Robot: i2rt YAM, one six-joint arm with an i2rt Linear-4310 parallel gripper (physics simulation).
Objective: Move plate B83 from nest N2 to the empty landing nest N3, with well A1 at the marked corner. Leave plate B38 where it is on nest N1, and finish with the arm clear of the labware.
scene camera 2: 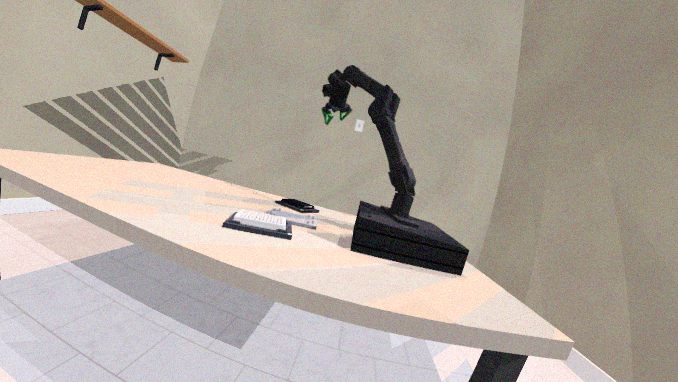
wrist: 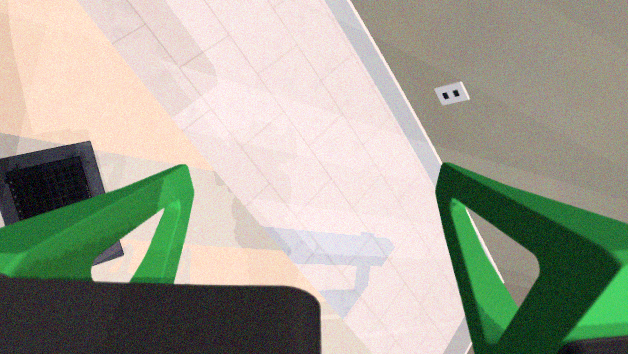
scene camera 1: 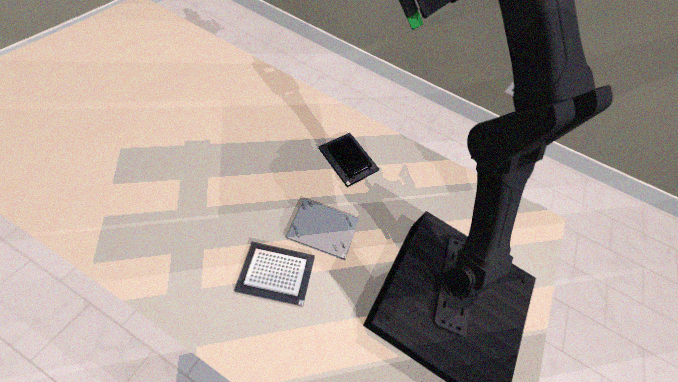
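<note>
A white multiwell plate (scene camera 1: 275,272) (scene camera 2: 260,220) lies on a dark nest (scene camera 1: 307,270) (scene camera 2: 255,232). A black plate (scene camera 1: 349,154) (scene camera 2: 298,204) (wrist: 50,185) lies on another dark nest (scene camera 1: 361,176) (wrist: 91,165). An empty grey nest (scene camera 1: 322,227) with small upright pins lies between them; it also shows in the scene camera 2 view (scene camera 2: 303,220). Each nest has a pale mark at one corner. No plate or nest labels are readable. My gripper (scene camera 2: 335,121) (wrist: 314,177) is open and empty, high above the table; one green fingertip shows at the top of the scene camera 1 view.
The arm's black base block (scene camera 1: 400,300) (scene camera 2: 410,245) stands on the table (scene camera 1: 75,125) (scene camera 2: 215,250) close to the grey nest. A wooden shelf (scene camera 2: 135,31) is on the wall at upper left. A white wall socket (scene camera 2: 359,125) (wrist: 452,93) is behind the arm.
</note>
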